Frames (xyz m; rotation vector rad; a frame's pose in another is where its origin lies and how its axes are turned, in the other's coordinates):
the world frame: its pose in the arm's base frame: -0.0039 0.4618 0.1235 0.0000 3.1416 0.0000
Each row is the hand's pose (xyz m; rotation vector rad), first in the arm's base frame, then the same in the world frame.
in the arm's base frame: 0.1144 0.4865 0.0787 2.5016 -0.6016 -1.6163
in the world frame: -0.1183 0.0247 0.0448 -1.4868 0.1442 -2.3012
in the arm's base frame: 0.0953 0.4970 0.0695 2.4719 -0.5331 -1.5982
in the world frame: -0.0992 0.0352 0.0540 -1.5073 0.2122 -2.3313
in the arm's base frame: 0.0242 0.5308 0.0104 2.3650 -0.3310 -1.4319
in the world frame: -0.0281 0.0690 0.1131 -1.4814 0.5199 -2.4467
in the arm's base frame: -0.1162 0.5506 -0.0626 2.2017 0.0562 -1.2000
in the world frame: 0.1123 0.0888 0.1861 1.4093 -0.9655 2.5857
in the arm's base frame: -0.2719 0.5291 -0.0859 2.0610 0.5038 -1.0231
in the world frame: 0.2680 0.0673 0.2094 1.1230 -1.0721 2.2623
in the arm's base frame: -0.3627 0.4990 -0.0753 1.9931 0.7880 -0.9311
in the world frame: 0.3588 0.0372 0.1988 0.9682 -1.0343 2.0726
